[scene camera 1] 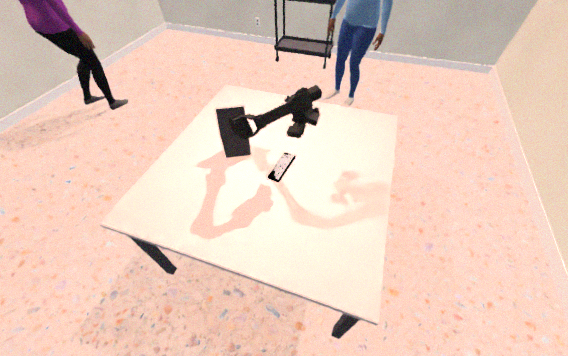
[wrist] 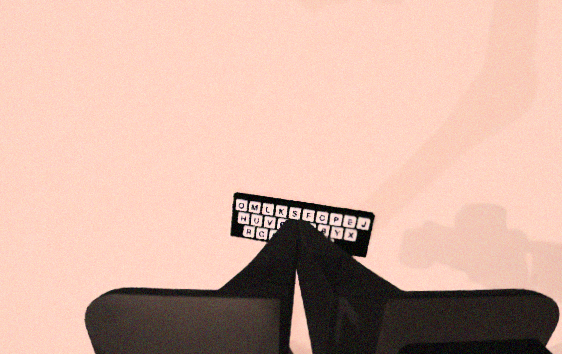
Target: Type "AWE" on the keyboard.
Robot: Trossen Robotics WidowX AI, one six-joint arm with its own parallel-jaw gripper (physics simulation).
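Observation:
A small black keyboard with white letter keys lies flat on the table. In the wrist view its top row reads from Q or O on the left to J on the right, with E second from the right end. My gripper is shut and empty, fingertips together. In the wrist view the tips cover the middle of the second and third rows, so the keys there are hidden; I cannot make out A or W. In the scene view the gripper is above the table, behind the keyboard and apart from it.
The arm stands on a dark base plate at the left of the white table. Shadows of the arm fall across the table top. Two people stand beyond the table, and a black shelf cart stands at the back wall.

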